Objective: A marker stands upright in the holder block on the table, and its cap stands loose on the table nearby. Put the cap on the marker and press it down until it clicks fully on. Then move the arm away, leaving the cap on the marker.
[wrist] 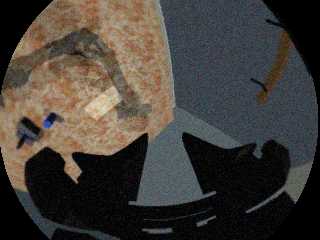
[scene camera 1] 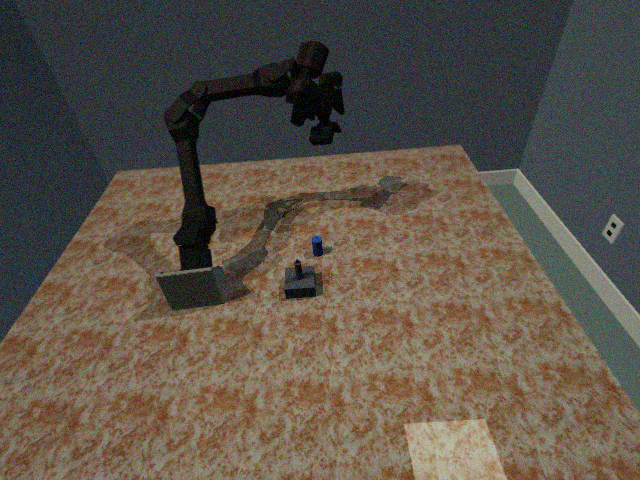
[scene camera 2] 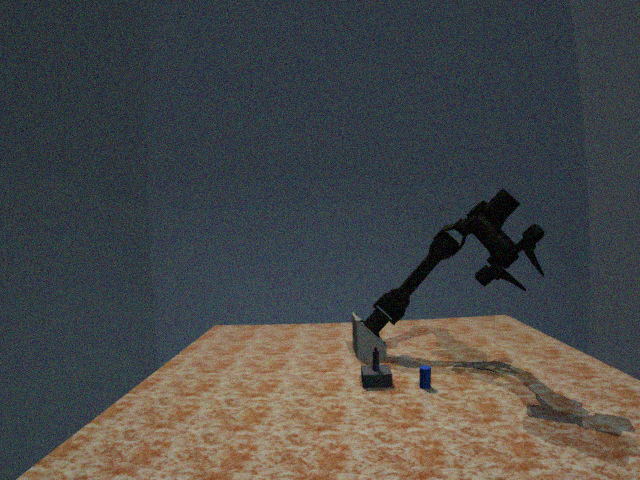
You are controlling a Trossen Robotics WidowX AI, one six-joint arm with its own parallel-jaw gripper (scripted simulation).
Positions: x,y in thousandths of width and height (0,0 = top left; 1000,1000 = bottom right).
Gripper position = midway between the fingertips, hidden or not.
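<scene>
My gripper: visible in the wrist view (517,565), scene camera 1 (534,255), scene camera 2 (835,591).
</scene>
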